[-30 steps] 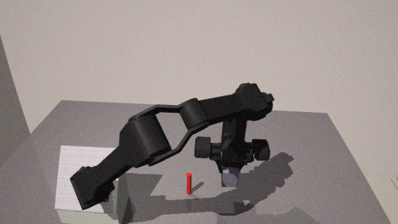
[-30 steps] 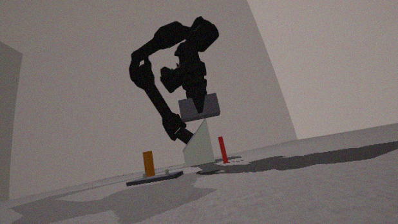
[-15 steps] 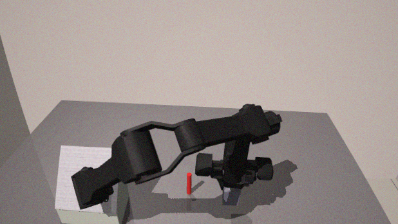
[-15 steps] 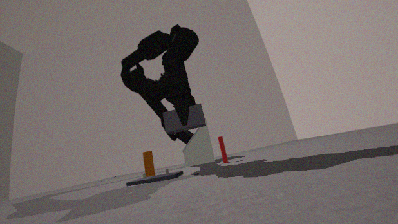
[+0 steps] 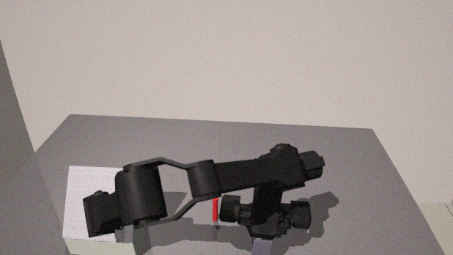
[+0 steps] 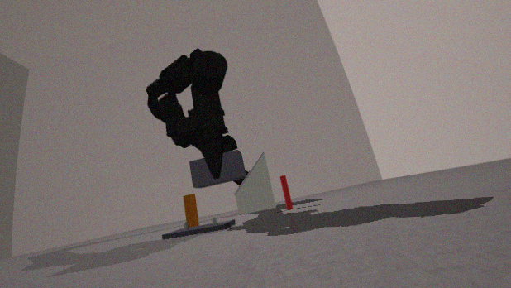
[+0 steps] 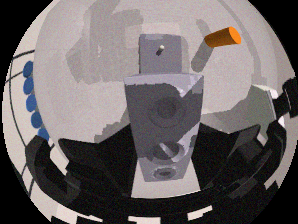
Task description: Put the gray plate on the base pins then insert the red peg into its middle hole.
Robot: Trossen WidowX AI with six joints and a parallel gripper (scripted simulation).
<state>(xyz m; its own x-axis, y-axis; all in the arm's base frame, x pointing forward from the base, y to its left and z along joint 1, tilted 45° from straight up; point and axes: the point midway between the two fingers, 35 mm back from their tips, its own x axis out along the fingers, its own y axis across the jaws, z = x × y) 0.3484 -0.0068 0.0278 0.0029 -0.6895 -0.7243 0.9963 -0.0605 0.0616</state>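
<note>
Right now my gripper tip is 2 cm past the dark base, 6 cm to the left of it and 8 cm above it. The rest, counted from my gripper tip: gray plate: 3 cm above; red peg: 11 cm behind, 13 cm to the left, 5 cm below; small orange block: 13 cm behind, 11 cm to the right, 5 cm below.
</note>
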